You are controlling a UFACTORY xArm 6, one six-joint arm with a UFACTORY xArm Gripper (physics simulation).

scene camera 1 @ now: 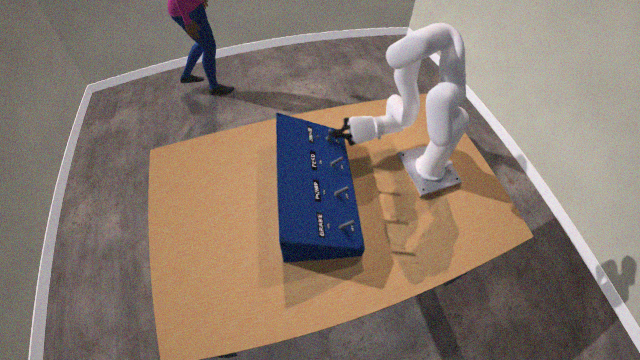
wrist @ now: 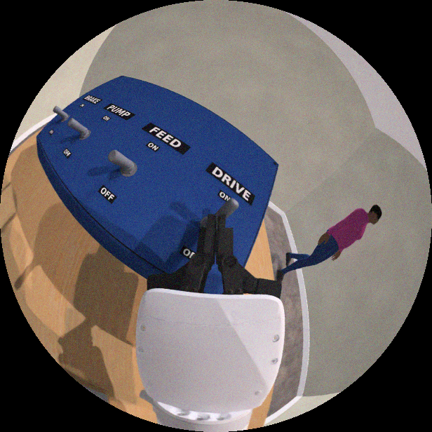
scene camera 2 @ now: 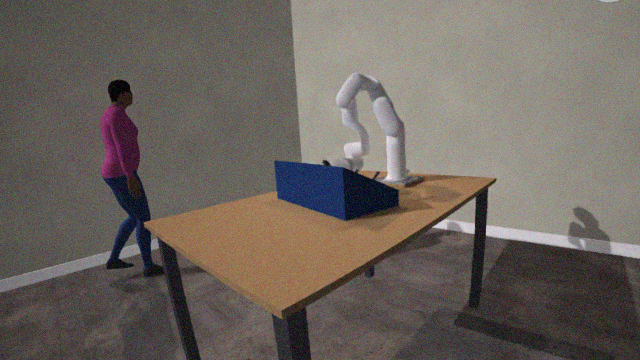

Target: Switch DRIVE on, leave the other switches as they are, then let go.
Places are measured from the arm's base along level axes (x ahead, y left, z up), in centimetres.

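Pixels of known places: gripper, fingertip midpoint: (scene camera 1: 332,134); arm's base, link origin: (scene camera 1: 430,168) (scene camera 2: 397,178).
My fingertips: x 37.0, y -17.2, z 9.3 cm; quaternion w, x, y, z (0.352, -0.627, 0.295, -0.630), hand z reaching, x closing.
For each thing: its top centre in the pictures, then the offset to it from my fingertips. Level surfaces: height alone.
- FEED switch, top centre: (scene camera 1: 338,157) dx +1.6, dy +11.9, dz +1.6 cm
- PUMP switch, top centre: (scene camera 1: 343,187) dx +3.6, dy +23.8, dz +1.6 cm
- BRAKE switch, top centre: (scene camera 1: 348,221) dx +5.5, dy +35.6, dz +1.6 cm
- wooden table, surface height: dz -11.4 cm
The blue switch panel (scene camera 1: 297,200) (scene camera 2: 310,184) (wrist: 200,130) stands on the table. The DRIVE switch (wrist: 229,206) shows its lever tip leaning toward its ON label (wrist: 224,196); its base is hidden behind the fingers. My gripper (scene camera 1: 332,135) (wrist: 216,222) is shut and empty, its fingertips at the lever, on the OFF side of its tip; they seem to touch it. In scene camera 2 the panel mostly hides the gripper. The FEED switch (scene camera 1: 336,162) (wrist: 123,163), PUMP switch (scene camera 1: 341,192) (wrist: 79,128) and BRAKE switch (scene camera 1: 346,226) (wrist: 60,113) lean alike, unlike DRIVE.
The wooden table (scene camera 1: 210,225) (scene camera 2: 240,250) carries the panel and the arm's base plate (scene camera 1: 440,187). A person (scene camera 1: 202,45) (scene camera 2: 120,145) (wrist: 350,230) in a pink top stands on the floor beyond the table. The FEED lever is the one nearest DRIVE.
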